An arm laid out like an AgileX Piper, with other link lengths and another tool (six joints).
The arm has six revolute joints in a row. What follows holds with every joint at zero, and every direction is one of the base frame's.
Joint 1 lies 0.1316 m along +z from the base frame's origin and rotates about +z.
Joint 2 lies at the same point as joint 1 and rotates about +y.
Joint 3 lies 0.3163 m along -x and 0.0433 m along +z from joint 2 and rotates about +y.
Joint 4 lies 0.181 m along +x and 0.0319 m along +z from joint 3 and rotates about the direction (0.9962, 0, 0.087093).
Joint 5 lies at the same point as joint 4 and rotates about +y.
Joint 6 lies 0.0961 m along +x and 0.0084 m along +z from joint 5 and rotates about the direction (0.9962, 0, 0.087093).
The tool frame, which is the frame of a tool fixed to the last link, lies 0.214 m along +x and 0.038 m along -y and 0.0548 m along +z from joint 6; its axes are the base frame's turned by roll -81.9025, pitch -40.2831 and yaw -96.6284 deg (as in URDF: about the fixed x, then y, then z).
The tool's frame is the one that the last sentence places.
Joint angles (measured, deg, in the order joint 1, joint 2, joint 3, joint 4, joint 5, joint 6), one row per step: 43.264 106.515 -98.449 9.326 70.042 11.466; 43.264 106.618 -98.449 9.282 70.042 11.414; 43.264 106.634 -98.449 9.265 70.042 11.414; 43.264 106.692 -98.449 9.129 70.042 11.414; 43.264 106.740 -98.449 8.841 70.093 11.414; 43.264 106.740 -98.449 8.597 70.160 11.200; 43.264 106.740 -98.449 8.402 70.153 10.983; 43.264 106.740 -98.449 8.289 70.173 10.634; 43.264 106.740 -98.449 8.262 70.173 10.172; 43.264 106.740 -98.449 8.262 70.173 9.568; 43.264 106.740 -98.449 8.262 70.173 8.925; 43.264 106.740 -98.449 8.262 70.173 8.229; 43.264 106.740 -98.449 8.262 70.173 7.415; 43.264 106.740 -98.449 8.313 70.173 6.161; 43.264 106.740 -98.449 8.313 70.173 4.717; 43.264 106.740 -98.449 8.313 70.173 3.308
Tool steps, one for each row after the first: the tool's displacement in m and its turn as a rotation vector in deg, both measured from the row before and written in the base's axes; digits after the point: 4 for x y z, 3 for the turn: 0.0002 -0.0001 -0.0008 -0.108 0.029 0.052; 0.0001 -0.0001 -0.0001 -0.023 0.000 0.001; 0.0005 -0.0005 -0.0004 -0.139 -0.051 0.008; 0.0008 -0.0012 -0.0005 -0.276 -0.125 0.024; 0.0006 -0.0009 -0.0001 -0.246 -0.182 0.227; 0.0008 -0.0005 0.0001 -0.161 -0.203 0.216; 0.0004 -0.0002 0.0001 -0.135 -0.166 0.340; 0.0002 0.0003 0.0001 -0.073 -0.154 0.440; 0.0001 0.0005 0.0002 -0.069 -0.177 0.573; 0.0001 0.0005 0.0002 -0.074 -0.189 0.610; 0.0001 0.0006 0.0002 -0.080 -0.205 0.660; 0.0002 0.0007 0.0002 -0.094 -0.239 0.772; 0.0000 0.0013 0.0004 -0.107 -0.334 1.187; 0.0002 0.0012 0.0004 -0.165 -0.425 1.370; 0.0002 0.0012 0.0004 -0.161 -0.415 1.337
